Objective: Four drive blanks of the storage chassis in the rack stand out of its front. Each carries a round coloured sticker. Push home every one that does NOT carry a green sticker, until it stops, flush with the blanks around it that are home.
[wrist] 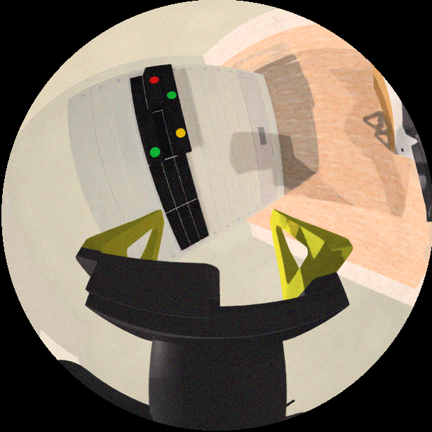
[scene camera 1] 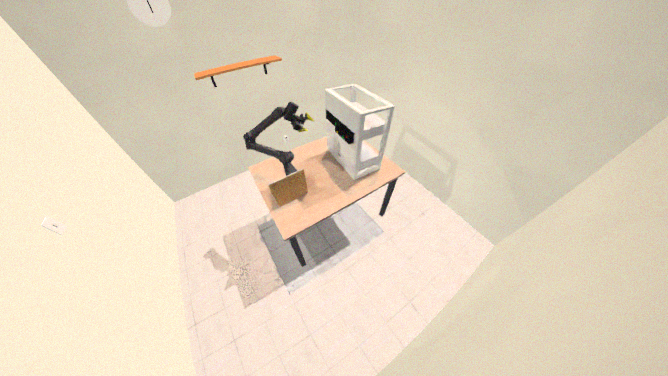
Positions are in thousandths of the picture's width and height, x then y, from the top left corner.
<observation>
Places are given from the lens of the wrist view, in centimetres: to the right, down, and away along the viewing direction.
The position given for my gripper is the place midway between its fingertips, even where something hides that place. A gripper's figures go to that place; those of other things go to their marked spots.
my gripper (wrist: 501,499): 0, 0, 13
white rack (wrist: 543,395): 5, -12, 41
</observation>
